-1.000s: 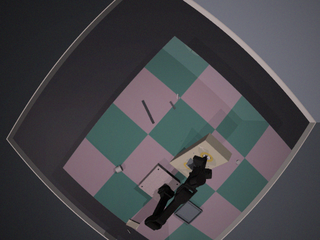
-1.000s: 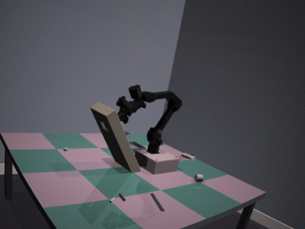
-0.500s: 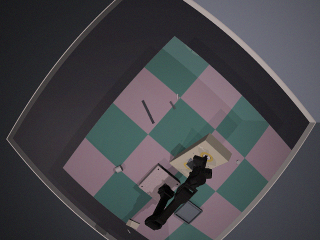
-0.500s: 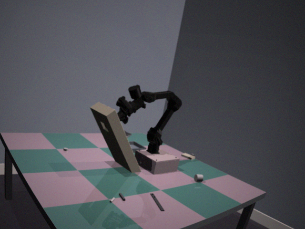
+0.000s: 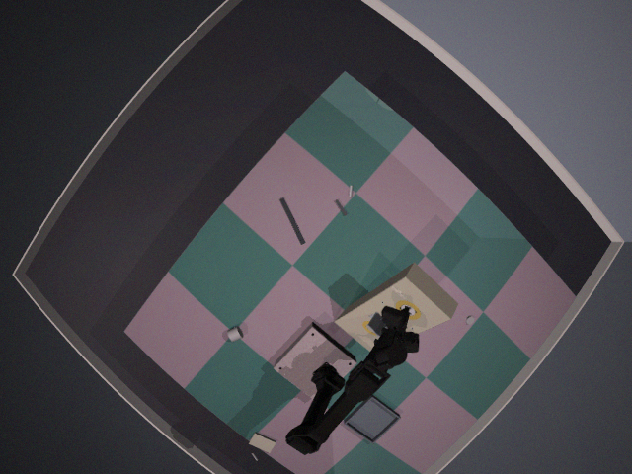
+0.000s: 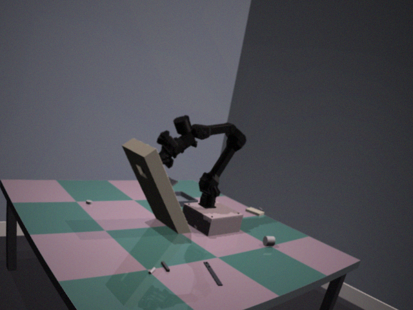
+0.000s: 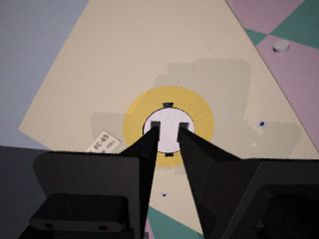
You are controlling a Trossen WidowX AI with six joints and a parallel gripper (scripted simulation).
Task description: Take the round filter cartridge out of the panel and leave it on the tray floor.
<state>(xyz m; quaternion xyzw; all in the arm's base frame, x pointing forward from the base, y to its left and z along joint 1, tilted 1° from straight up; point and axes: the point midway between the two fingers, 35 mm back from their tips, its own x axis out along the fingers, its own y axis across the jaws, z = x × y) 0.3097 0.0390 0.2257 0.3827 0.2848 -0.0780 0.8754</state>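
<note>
Now: the white round filter cartridge 10 mm ahead of my gripper tip and 10 mm below it. Also, from my gripper tip: short dark piece: 70 mm ahead, 340 mm to the left, 280 mm below; then grey tray: 360 mm behind, 320 mm to the right, 280 mm below.
</note>
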